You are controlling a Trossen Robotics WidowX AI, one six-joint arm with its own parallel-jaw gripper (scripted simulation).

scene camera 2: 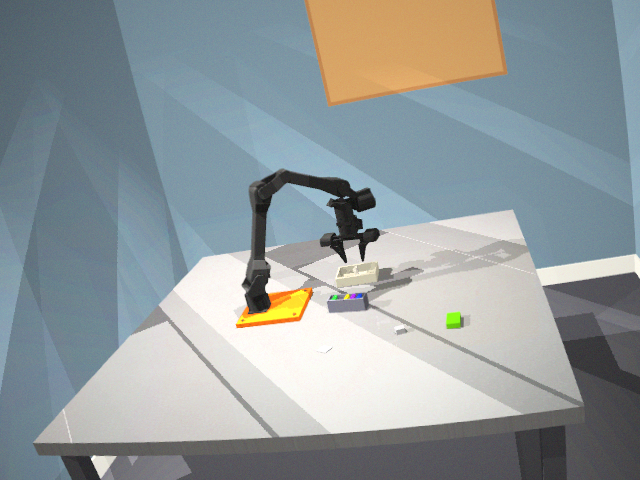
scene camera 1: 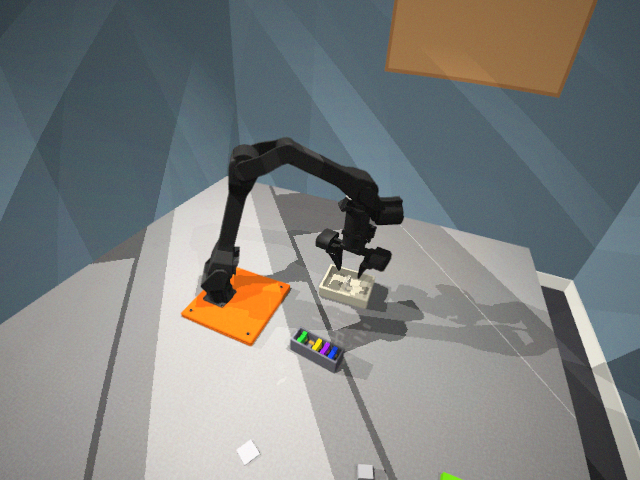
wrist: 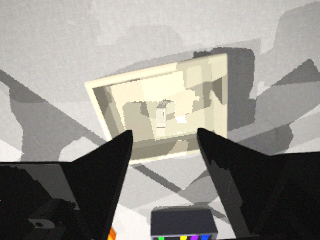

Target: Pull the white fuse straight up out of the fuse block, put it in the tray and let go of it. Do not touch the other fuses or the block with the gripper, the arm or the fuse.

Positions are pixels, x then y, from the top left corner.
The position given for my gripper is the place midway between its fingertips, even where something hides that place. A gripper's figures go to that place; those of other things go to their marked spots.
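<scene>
My gripper [scene camera 2: 354,262] is 2.00 m from the lens here, and then there's a cream tray [scene camera 2: 368,272] that's 2.04 m from the lens.
</scene>
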